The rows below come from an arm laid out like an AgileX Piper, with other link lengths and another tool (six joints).
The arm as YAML. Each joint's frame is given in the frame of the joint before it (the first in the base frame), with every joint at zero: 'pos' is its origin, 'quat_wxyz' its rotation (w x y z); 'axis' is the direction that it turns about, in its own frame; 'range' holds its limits. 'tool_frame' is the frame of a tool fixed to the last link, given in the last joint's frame.
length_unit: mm
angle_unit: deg
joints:
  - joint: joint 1
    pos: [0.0, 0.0, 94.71]
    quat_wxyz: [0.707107, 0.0, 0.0, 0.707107]
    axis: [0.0, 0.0, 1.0]
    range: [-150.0, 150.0]
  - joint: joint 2
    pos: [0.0, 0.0, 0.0]
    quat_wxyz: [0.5, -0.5, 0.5, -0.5]
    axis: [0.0, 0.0, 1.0]
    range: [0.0, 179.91]
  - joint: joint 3
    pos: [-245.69, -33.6, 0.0]
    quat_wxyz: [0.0, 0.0, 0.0, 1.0]
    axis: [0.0, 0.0, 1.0]
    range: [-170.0, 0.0]
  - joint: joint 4
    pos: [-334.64, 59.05, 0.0]
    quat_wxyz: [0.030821, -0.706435, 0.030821, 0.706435]
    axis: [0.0, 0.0, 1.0]
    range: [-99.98, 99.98]
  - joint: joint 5
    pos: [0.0, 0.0, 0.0]
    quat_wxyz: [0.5, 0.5, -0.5, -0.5]
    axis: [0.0, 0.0, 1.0]
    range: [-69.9, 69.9]
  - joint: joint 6
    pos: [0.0, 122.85, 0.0]
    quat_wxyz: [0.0, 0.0, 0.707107, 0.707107]
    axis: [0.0, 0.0, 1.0]
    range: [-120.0, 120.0]
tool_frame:
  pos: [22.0, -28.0, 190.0]
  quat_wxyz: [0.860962, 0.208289, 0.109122, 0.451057]
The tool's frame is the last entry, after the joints.
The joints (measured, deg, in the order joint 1, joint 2, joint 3, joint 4, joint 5, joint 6), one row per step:
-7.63, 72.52, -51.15, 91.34, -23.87, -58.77
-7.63, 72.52, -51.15, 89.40, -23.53, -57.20
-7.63, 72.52, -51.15, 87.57, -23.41, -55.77
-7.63, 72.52, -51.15, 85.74, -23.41, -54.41
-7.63, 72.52, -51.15, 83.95, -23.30, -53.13
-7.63, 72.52, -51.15, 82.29, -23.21, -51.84
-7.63, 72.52, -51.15, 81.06, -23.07, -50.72
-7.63, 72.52, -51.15, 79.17, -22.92, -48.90
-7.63, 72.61, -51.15, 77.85, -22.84, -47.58
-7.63, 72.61, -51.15, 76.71, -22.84, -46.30
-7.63, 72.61, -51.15, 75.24, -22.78, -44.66
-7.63, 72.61, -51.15, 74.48, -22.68, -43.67
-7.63, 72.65, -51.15, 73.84, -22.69, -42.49
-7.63, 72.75, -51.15, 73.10, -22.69, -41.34
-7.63, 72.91, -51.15, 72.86, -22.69, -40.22
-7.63, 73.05, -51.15, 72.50, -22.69, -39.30
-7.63, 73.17, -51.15, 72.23, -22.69, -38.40
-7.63, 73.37, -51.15, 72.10, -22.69, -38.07
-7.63, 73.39, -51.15, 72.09, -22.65, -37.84
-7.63, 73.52, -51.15, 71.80, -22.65, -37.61
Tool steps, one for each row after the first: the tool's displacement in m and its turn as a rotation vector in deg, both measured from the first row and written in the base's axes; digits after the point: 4 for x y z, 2 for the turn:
0.0025, 0.0010, 0.0038, -0.47, -0.58, 0.46
0.0043, 0.0012, 0.0075, -1.00, -1.08, 0.74
0.0057, 0.0009, 0.0113, -1.62, -1.53, 0.94
0.0074, 0.0012, 0.0149, -2.22, -1.95, 1.26
0.0089, 0.0016, 0.0181, -2.70, -2.39, 1.54
0.0103, 0.0024, 0.0204, -2.89, -2.79, 1.78
0.0123, 0.0034, 0.0239, -3.11, -3.44, 2.09
0.0138, 0.0041, 0.0254, -3.21, -3.83, 2.29
0.0148, 0.0045, 0.0276, -3.21, -4.32, 2.37
0.0163, 0.0054, 0.0302, -3.20, -4.94, 2.54
0.0172, 0.0063, 0.0314, -3.05, -5.31, 2.67
0.0179, 0.0067, 0.0321, -2.65, -5.78, 2.62
0.0188, 0.0073, 0.0324, -2.36, -6.16, 2.63
0.0195, 0.0078, 0.0310, -1.62, -6.53, 2.47
0.0202, 0.0082, 0.0302, -1.16, -6.80, 2.40
0.0208, 0.0086, 0.0293, -0.64, -7.09, 2.30
0.0213, 0.0088, 0.0275, -0.45, -7.04, 2.28
0.0215, 0.0091, 0.0272, -0.25, -7.13, 2.27
0.0219, 0.0091, 0.0265, -0.30, -7.07, 2.32

